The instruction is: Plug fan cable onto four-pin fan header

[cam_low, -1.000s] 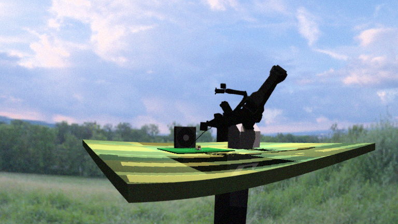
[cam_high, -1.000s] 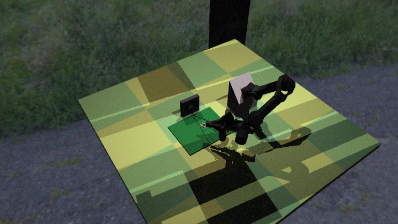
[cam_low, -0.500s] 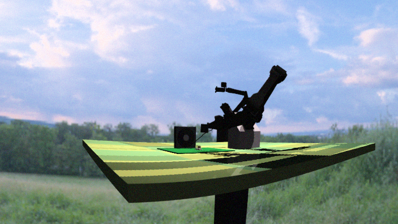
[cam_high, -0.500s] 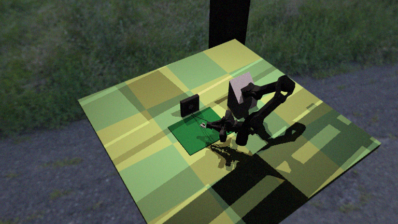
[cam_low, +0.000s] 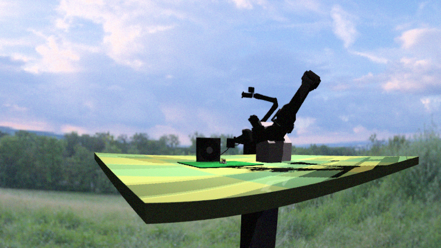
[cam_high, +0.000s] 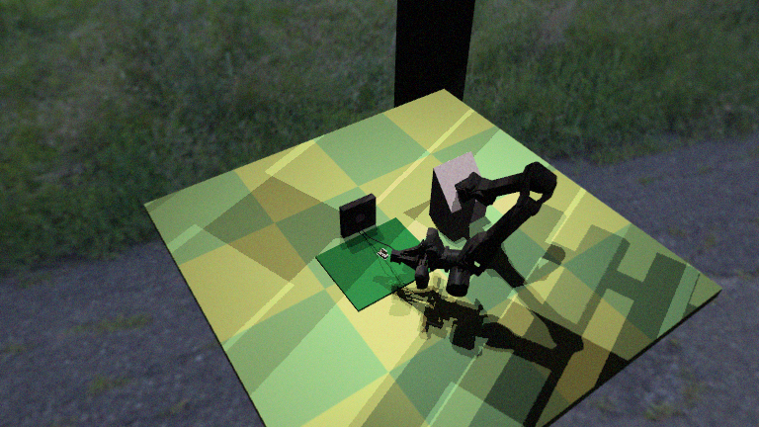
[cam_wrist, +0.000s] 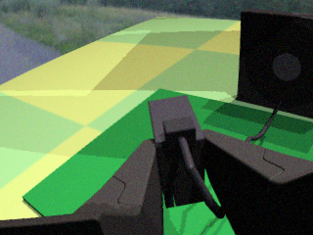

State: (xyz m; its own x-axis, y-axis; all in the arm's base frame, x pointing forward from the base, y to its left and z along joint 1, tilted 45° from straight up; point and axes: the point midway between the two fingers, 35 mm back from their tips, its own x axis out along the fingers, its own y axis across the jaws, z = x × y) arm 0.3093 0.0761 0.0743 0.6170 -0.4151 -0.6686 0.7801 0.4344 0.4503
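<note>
Now: the green board 90 mm to the right of my gripper tip and 120 mm below it. Round my gripper tip: black plug 10 mm below; then black fan 20 mm behind, 230 mm to the right, 50 mm below.
</note>
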